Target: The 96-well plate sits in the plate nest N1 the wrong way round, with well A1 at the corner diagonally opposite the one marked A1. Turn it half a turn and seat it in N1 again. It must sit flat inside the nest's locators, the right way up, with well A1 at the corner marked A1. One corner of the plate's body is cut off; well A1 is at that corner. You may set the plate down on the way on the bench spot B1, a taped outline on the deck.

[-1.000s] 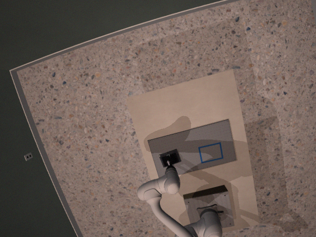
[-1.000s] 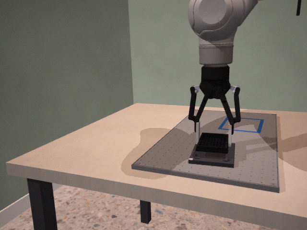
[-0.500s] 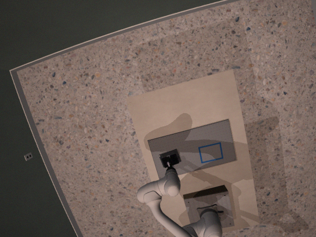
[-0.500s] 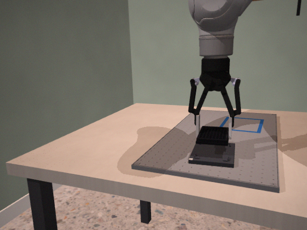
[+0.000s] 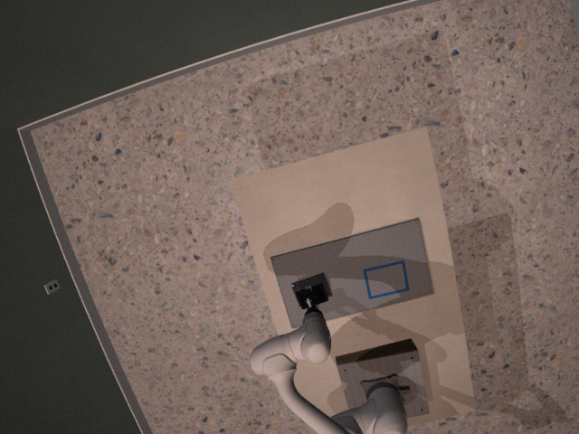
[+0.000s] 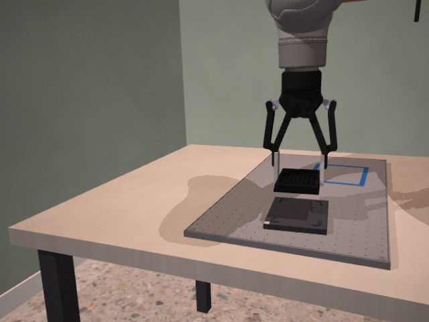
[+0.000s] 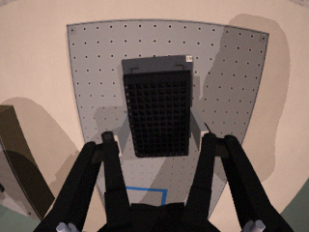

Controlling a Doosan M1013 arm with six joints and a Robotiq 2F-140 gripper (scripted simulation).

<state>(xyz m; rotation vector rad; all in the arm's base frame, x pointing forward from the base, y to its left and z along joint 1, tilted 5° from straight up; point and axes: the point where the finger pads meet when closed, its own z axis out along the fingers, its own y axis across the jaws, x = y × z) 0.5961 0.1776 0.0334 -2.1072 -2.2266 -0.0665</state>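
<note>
Right now the plate nest N1 is 10 cm below my hand. From my hand the other things lie so: small white A1 mark: 5 cm ahead, 8 cm to the left, 9 cm below; black 96-well plate: 2 cm below.
</note>
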